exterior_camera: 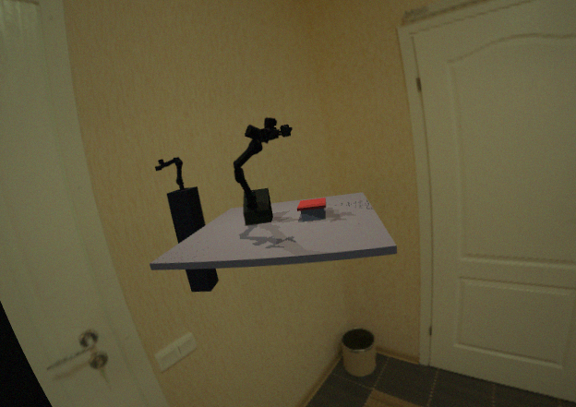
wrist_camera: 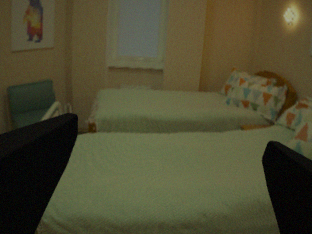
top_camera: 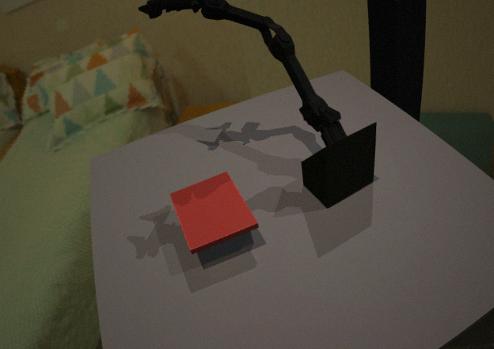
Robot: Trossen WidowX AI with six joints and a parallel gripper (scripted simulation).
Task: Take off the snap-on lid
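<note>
Right now the lid is 52 cm to the left of my gripper tip, 50 cm below it and 5 cm ahead of it. The rest, counted from my gripper tip: storage box 54 cm below, 52 cm to the left, 5 cm ahead.
</note>
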